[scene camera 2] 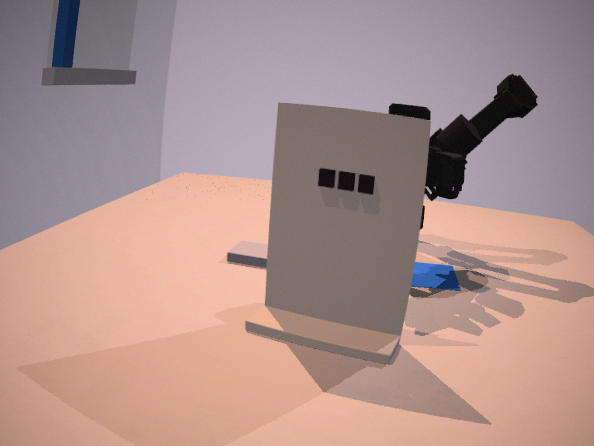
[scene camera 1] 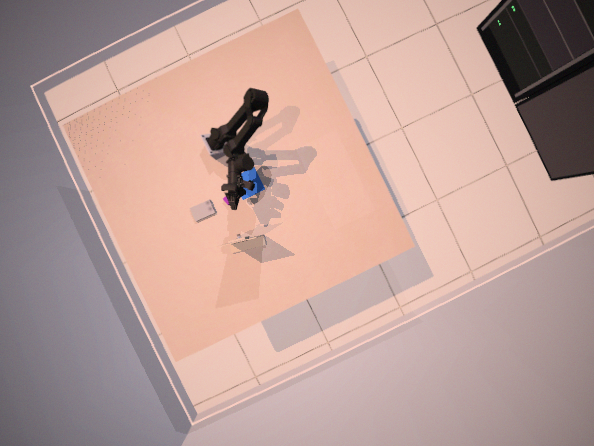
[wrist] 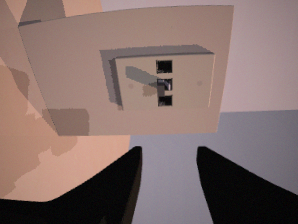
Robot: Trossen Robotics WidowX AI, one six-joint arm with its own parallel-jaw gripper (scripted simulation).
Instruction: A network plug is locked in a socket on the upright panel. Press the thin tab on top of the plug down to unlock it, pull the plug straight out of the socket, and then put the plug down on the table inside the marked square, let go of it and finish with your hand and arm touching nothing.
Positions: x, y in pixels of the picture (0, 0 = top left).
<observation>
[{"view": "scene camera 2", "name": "gripper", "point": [382, 170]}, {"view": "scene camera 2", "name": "flat grey block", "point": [251, 253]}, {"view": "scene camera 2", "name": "upright grey panel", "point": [347, 194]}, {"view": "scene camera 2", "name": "blue marked square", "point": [429, 275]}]
</observation>
